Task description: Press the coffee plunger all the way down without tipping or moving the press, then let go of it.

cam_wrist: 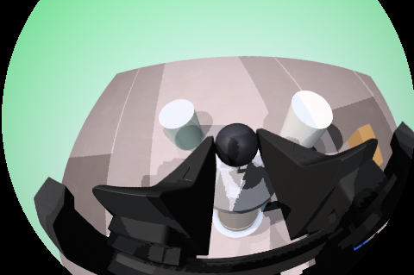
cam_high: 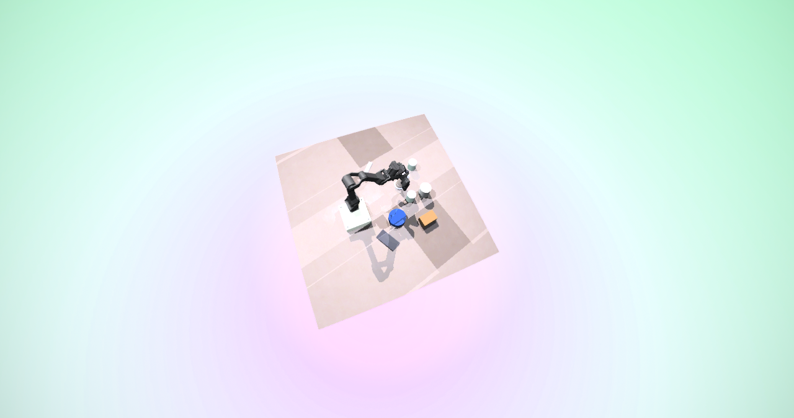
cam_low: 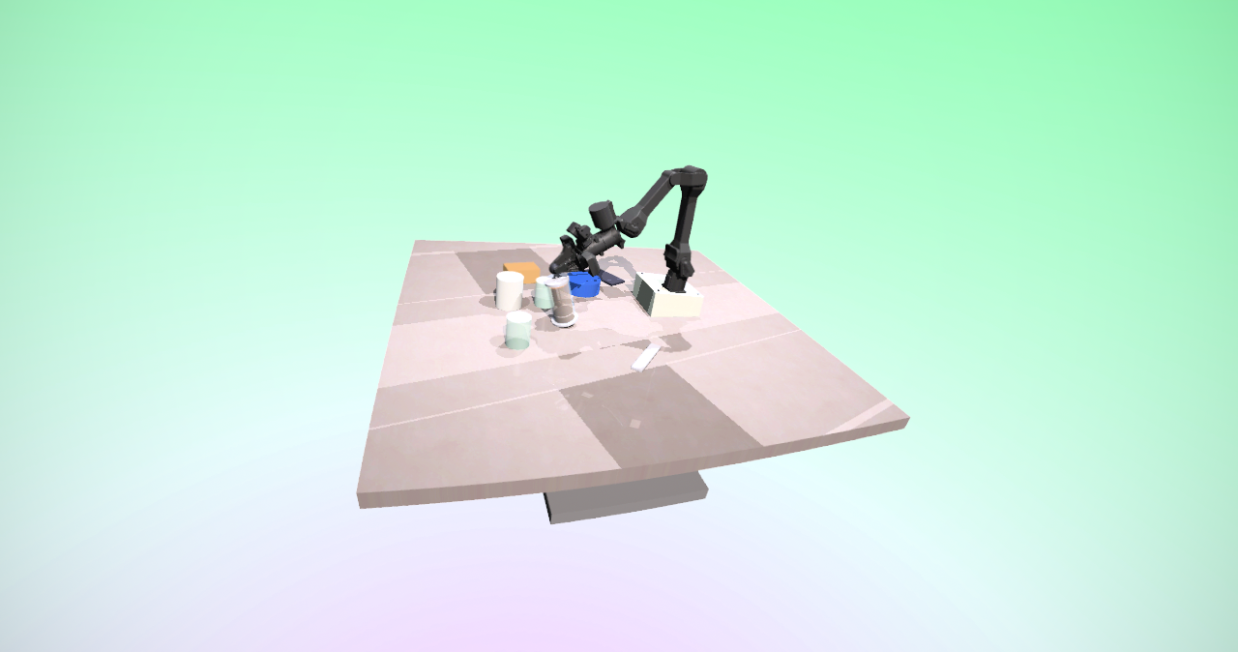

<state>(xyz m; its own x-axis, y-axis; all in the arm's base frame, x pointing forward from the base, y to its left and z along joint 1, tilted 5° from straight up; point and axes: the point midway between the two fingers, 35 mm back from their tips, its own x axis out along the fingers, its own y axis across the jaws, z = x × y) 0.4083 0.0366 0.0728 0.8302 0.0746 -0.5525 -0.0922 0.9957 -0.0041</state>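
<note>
The coffee press is 3 cm behind my gripper tip, 2 cm to the right of it and 8 cm below it. Round my gripper tip: blue disc (19 cm behind, 22 cm to the right, 15 cm below); then orange block (33 cm to the right, 14 cm below).
</note>
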